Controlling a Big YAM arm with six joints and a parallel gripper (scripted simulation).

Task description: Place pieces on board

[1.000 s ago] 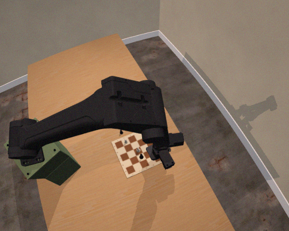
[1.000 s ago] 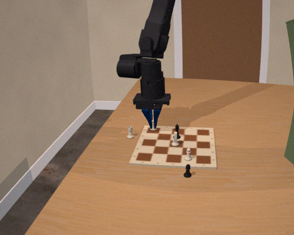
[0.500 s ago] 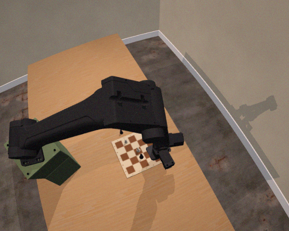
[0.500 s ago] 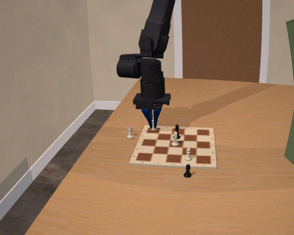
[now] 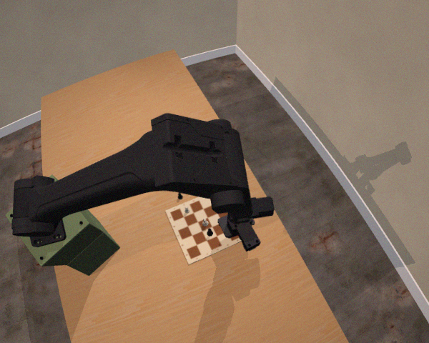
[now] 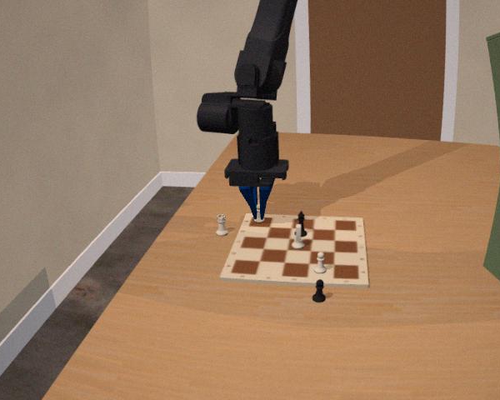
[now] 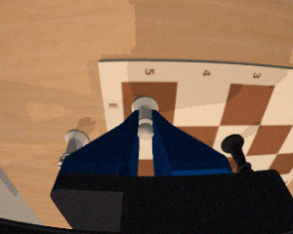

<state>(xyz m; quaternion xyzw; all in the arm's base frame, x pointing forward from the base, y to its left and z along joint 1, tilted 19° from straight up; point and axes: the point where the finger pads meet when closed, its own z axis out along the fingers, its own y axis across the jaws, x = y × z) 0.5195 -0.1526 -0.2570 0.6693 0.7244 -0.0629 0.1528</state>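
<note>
The white rook is 60 mm ahead of my hand, 40 mm to the left of it and 10 mm below it. Also, from my hand: tall black piece (80 mm behind, 30 mm to the left); then tall white piece (80 mm behind, 70 mm to the left); then chessboard (80 mm behind, 70 mm to the left, 20 mm below).
</note>
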